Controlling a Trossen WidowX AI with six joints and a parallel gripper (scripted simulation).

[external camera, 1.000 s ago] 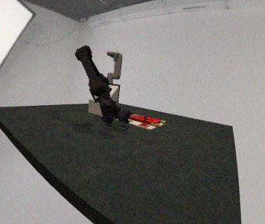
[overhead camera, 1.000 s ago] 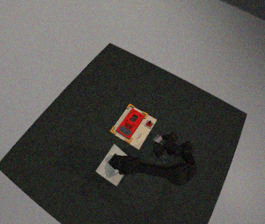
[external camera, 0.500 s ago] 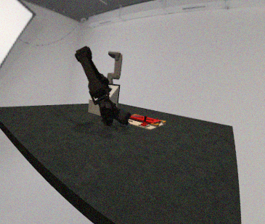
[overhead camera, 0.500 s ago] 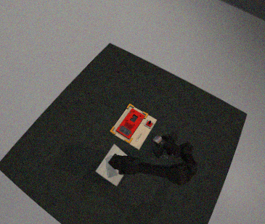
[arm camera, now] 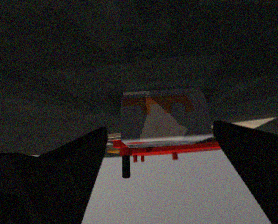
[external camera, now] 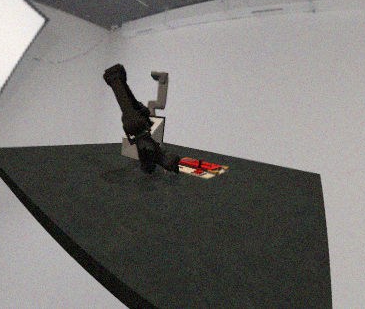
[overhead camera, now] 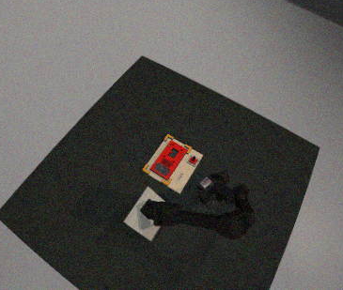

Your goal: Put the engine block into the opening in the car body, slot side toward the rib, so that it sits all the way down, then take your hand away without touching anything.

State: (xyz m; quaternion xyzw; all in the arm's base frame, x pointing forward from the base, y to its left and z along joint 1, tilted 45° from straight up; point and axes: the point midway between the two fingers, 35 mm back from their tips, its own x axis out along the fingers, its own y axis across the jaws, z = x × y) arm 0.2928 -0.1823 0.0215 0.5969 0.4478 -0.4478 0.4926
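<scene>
Right now the engine block is 10 mm to the right of my gripper tip.
</scene>
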